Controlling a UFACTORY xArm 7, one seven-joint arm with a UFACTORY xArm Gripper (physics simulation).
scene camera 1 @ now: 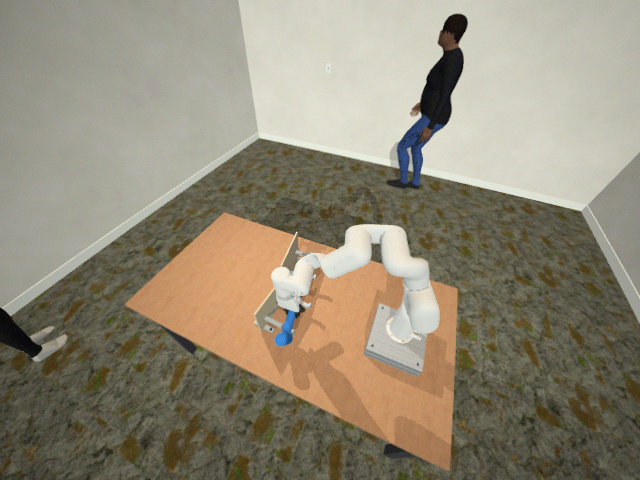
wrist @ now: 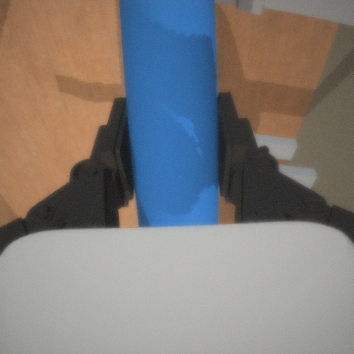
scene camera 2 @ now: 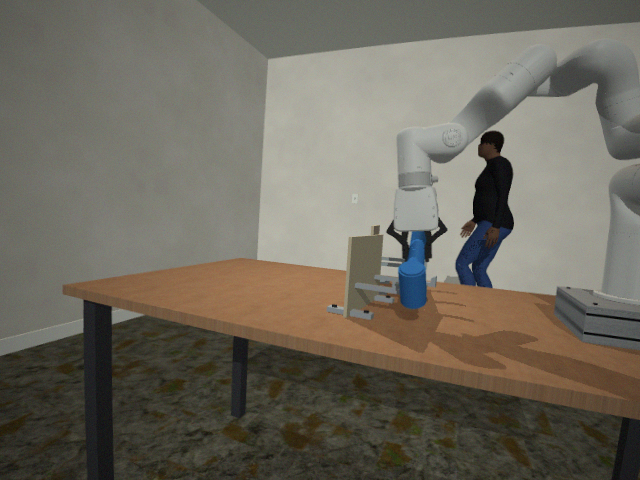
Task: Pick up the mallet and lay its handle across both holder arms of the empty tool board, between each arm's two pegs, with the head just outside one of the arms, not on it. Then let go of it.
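Frame: origin at the arm's base, x left, y up, z ahead, level; millimetres.
Seen in the pictures: gripper, between the fingertips: [scene camera 1: 293, 314] [wrist: 173, 119]; arm's base, origin of its link: [scene camera 1: 399, 329] [scene camera 2: 624, 299].
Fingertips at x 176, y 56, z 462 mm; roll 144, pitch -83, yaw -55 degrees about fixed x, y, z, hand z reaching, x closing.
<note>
Pixels of each thing's middle, then the offset from my fingertips to it. Level surfaces: height alone.
- blue mallet, middle of its body: [wrist: 173, 132] [scene camera 2: 416, 254] [scene camera 1: 292, 313] dz +1, dx +5, dy +17 mm
- second board, middle of its body: [scene camera 2: 390, 257] [scene camera 1: 300, 261] dz +134, dx -300, dy -31 mm
- table, height of its surface: dy -134 mm
The blue mallet [scene camera 1: 287, 322] [scene camera 2: 412, 289] [wrist: 170, 60] is in my gripper [scene camera 1: 292, 311] [scene camera 2: 417, 253] [wrist: 173, 119], which is shut on its handle from both sides. The head points toward the near side, just outside the near holder arm [scene camera 1: 272, 321] [scene camera 2: 375, 288] of the near tool board [scene camera 1: 267, 310] [scene camera 2: 363, 268] [wrist: 327, 110]. The head is above the table, and its lower part hangs below that arm's level in the second scene view. The handle runs back along the board's front, over the arm side. Whether it touches either arm, and its place between the pegs, is hidden.
A second board [scene camera 1: 291, 251] [scene camera 2: 375, 230] stands farther back in line, with its own arms [scene camera 1: 302, 253]. The robot base [scene camera 1: 395, 341] [scene camera 2: 604, 320] is on the right of the table [scene camera 1: 206, 273] [scene camera 2: 206, 294]. A person [scene camera 1: 442, 87] [scene camera 2: 493, 191] stands beyond the table.
</note>
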